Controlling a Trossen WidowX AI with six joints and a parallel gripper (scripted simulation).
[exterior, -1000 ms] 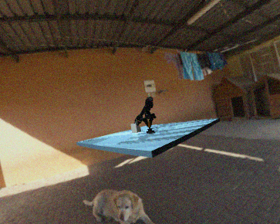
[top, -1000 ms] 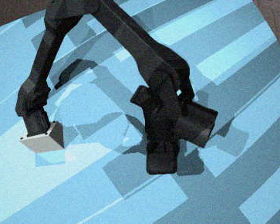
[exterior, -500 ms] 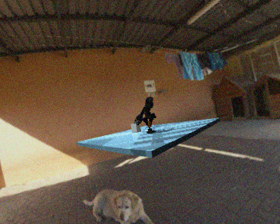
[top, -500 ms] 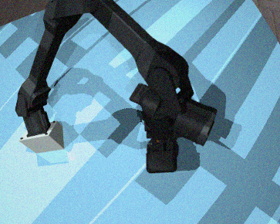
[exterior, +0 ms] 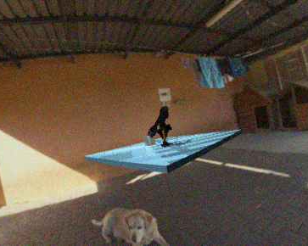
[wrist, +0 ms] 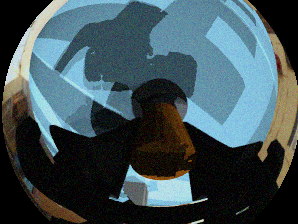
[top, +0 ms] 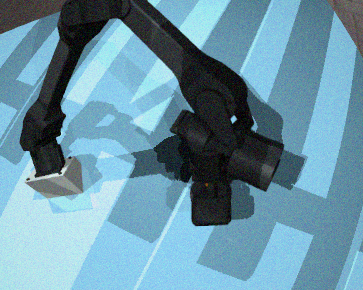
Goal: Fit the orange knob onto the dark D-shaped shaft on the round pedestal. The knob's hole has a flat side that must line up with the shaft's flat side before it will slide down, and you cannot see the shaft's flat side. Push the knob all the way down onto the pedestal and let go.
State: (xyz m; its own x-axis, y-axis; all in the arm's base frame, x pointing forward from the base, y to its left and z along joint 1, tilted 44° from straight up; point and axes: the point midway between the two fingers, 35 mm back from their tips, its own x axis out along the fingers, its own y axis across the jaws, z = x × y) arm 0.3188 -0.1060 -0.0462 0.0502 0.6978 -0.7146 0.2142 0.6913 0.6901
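Now: the orange knob 20 mm above my gripper tip. Round my gripper tip: dark round pedestal: 40 mm below.
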